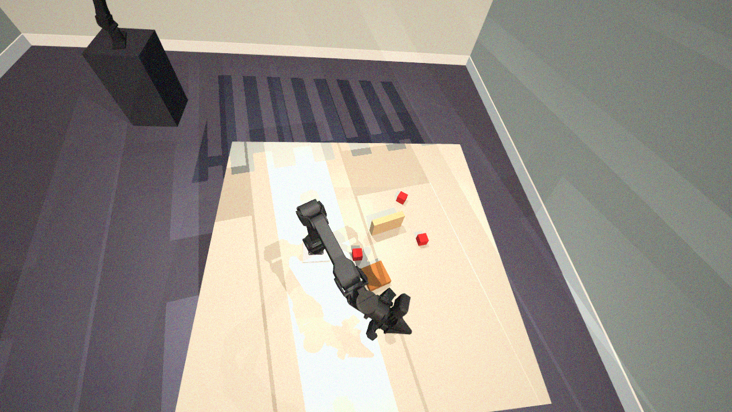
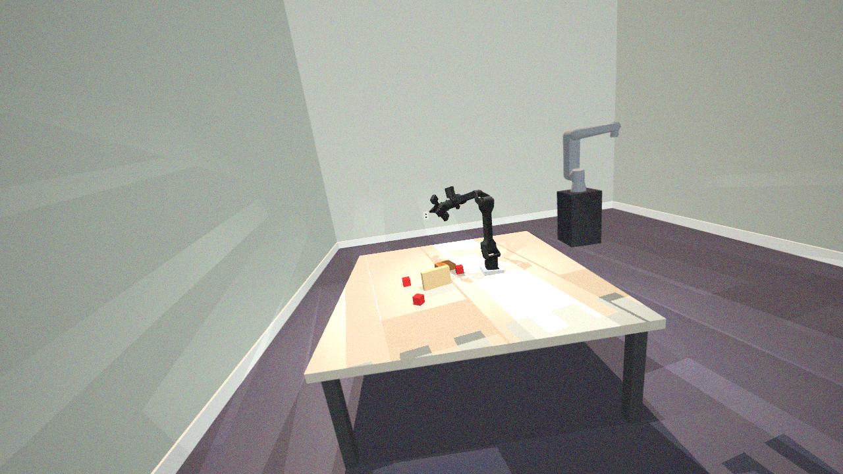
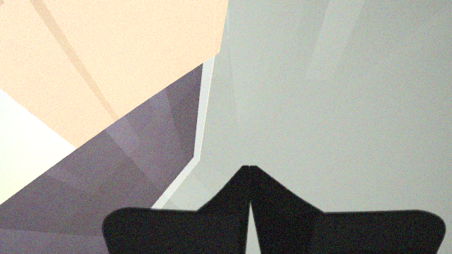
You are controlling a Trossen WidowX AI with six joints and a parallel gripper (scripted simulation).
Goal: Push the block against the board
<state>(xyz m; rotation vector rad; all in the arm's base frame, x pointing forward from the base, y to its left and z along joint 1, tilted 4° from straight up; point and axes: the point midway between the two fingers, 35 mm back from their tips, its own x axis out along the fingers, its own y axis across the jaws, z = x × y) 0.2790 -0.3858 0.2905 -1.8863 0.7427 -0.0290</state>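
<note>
Now: the tan board 51 cm to the left of my gripper tip, 26 cm below it and 3 cm ahead of it. The rest, counted from my gripper tip: square block: 29 cm below, 28 cm to the left, 4 cm behind.
</note>
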